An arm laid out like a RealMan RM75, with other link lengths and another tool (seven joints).
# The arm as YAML. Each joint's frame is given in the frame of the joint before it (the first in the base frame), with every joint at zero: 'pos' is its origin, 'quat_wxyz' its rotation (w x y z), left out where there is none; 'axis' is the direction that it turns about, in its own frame. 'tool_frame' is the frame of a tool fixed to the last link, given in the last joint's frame.
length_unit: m
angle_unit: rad
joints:
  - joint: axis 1
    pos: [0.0, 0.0, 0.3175]
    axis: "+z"
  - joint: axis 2
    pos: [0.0, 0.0, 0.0]
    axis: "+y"
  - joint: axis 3
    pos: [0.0, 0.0, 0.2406]
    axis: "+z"
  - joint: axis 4
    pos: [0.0, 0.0, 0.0]
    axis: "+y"
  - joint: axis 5
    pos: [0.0, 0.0, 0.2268]
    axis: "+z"
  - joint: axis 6
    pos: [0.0, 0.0, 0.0]
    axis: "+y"
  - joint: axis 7
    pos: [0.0, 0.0, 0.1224]
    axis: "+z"
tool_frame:
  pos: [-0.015, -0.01, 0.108]
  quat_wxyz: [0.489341, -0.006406, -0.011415, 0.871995]
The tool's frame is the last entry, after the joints.
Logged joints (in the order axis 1, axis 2, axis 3, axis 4, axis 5, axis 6, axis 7), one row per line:
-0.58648 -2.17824 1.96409 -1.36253 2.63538 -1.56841 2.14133
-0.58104 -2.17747 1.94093 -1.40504 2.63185 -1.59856 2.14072
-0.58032 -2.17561 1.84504 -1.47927 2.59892 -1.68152 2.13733
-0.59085 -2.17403 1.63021 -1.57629 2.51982 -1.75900 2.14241
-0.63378 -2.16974 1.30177 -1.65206 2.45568 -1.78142 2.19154
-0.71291 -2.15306 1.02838 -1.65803 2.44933 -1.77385 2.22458
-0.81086 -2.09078 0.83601 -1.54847 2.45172 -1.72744 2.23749
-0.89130 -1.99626 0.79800 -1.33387 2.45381 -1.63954 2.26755
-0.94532 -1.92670 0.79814 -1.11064 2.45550 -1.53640 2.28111
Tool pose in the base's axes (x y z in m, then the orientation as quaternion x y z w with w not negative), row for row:
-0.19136 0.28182 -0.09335 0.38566 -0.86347 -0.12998 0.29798
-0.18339 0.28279 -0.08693 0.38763 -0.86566 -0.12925 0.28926
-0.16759 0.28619 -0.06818 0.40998 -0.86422 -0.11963 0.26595
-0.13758 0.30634 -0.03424 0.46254 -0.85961 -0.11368 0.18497
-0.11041 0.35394 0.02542 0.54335 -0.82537 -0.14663 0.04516
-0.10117 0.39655 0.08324 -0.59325 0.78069 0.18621 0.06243
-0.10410 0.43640 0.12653 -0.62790 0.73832 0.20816 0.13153
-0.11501 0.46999 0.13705 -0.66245 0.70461 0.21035 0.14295
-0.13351 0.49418 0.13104 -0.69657 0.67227 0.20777 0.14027
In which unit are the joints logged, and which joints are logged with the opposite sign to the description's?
The joints are logged in radians. Opposite sign: axis 4, axis 6, axis 7.
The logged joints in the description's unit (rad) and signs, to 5 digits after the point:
-0.58648 -2.17824 1.96409 1.36253 2.63538 1.56841 -2.14133
-0.58104 -2.17747 1.94093 1.40504 2.63185 1.59856 -2.14072
-0.58032 -2.17561 1.84504 1.47927 2.59892 1.68152 -2.13733
-0.59085 -2.17403 1.63021 1.57629 2.51982 1.75900 -2.14241
-0.63378 -2.16974 1.30177 1.65206 2.45568 1.78142 -2.19154
-0.71291 -2.15306 1.02838 1.65803 2.44933 1.77385 -2.22458
-0.81086 -2.09078 0.83601 1.54847 2.45172 1.72744 -2.23749
-0.89130 -1.99626 0.79800 1.33387 2.45381 1.63954 -2.26755
-0.94532 -1.92670 0.79814 1.11064 2.45550 1.53640 -2.28111

